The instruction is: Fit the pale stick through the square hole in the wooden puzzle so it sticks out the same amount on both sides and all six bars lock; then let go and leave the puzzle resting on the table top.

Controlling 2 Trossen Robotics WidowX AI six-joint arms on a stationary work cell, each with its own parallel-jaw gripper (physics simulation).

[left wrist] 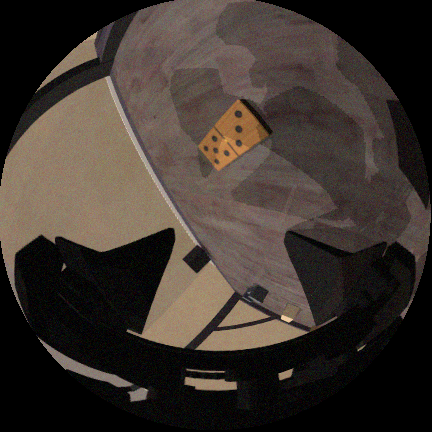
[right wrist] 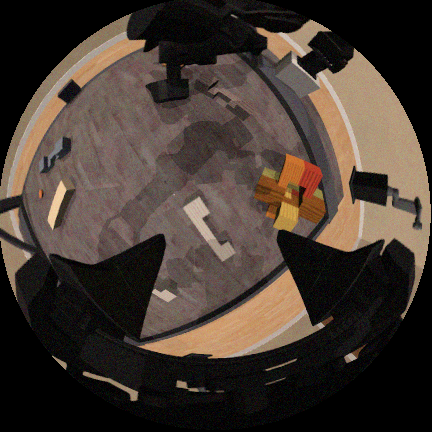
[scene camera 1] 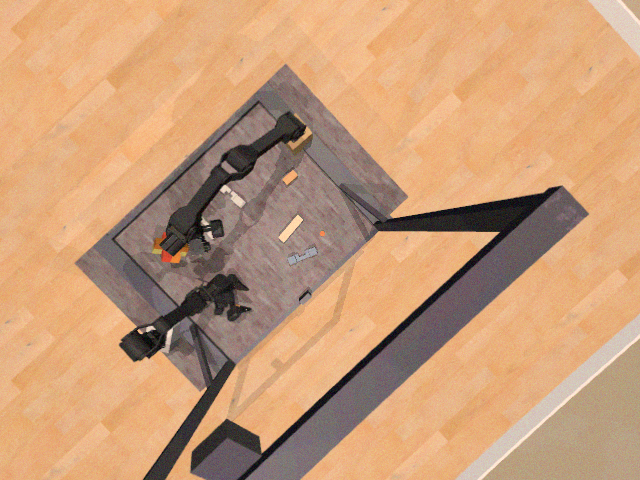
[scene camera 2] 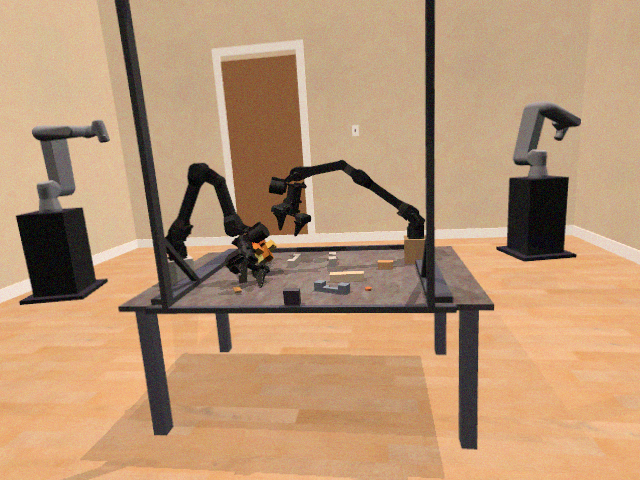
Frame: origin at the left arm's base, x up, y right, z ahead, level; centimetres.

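Where they show: left gripper, fingertip midpoint: [left wrist: 232, 235] [right wrist: 145, 67] [scene camera 1: 249, 299] [scene camera 2: 253, 283]; right gripper, fingertip midpoint: [right wrist: 222, 238] [scene camera 2: 287, 233]; left arm's base, link origin: [right wrist: 305, 66] [scene camera 1: 158, 338]; right arm's base, link origin: [scene camera 1: 294, 131] [scene camera 2: 416, 237].
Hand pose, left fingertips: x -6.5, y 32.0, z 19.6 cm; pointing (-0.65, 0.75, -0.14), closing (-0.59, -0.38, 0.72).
Each offset is from my left fingertips to the top centre of the thing.
The pale stick @[dx +0.2, dy +11.9, dz +32.2 cm] [scene camera 1: 291, 228] [scene camera 2: 346, 276] [right wrist: 61, 205] lies flat on the table, apart from the puzzle. The wooden puzzle [scene camera 1: 170, 256] [scene camera 2: 263, 251] [right wrist: 277, 188], a cluster of red, orange, yellow and brown bars, rests at the table's left side in scene camera 1, partly covered by the right arm. Its square hole is too small to make out. My left gripper [scene camera 1: 247, 298] [scene camera 2: 252, 281] [left wrist: 232, 235] is open and empty, low above the table near a domino. My right gripper [scene camera 2: 288, 231] [right wrist: 222, 238] is open and empty, high above the table; its fingertips are unclear in scene camera 1.
The domino @[dx -2.1, dy -3.8, dz -5.0 cm] [scene camera 2: 237, 289] [left wrist: 234, 135] lies flat. A blue-grey notched piece @[dx +0.2, dy +18.6, dz +21.7 cm] [scene camera 1: 302, 256] [scene camera 2: 331, 287] [right wrist: 55, 154] and orange disc @[dx -2.1, dy +25.3, dz +32.3 cm] [scene camera 1: 322, 233] [scene camera 2: 368, 288] lie near the stick. Also present are a whitish notched bar @[dx +0.2, dy -23.3, dz +27.4 cm] [right wrist: 207, 230], an orange block @[dx +0.1, dy +8.1, dz +53.1 cm] [scene camera 1: 290, 177] [scene camera 2: 385, 264] and a dark box @[dx +2.8, dy +22.7, dz +4.7 cm] [scene camera 1: 305, 296] [scene camera 2: 292, 296].
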